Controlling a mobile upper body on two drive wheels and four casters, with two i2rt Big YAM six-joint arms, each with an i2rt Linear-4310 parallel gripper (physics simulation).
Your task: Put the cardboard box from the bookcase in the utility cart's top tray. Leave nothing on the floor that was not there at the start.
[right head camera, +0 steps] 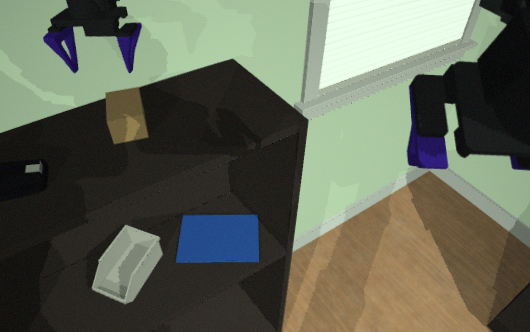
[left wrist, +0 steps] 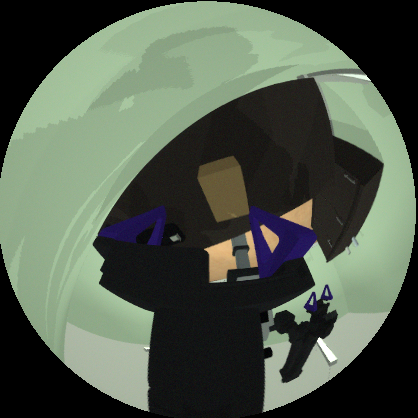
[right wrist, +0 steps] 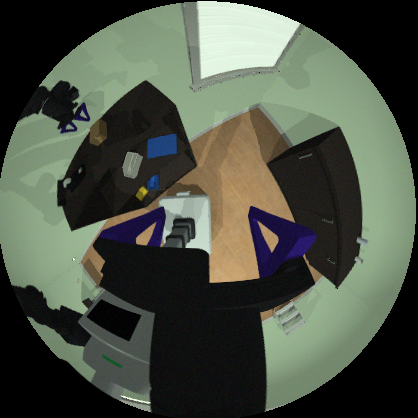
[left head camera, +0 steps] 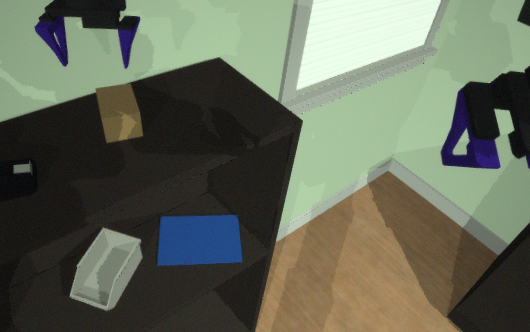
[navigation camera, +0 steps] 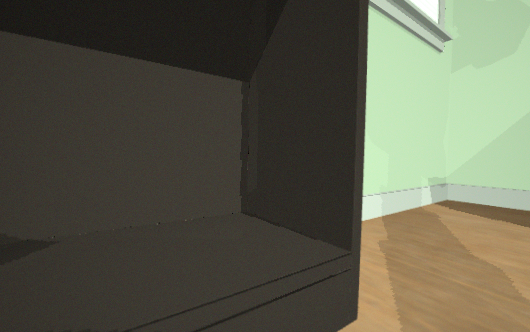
The same spot on a dark bookcase: (right head camera: 212,130) is (left head camera: 209,129).
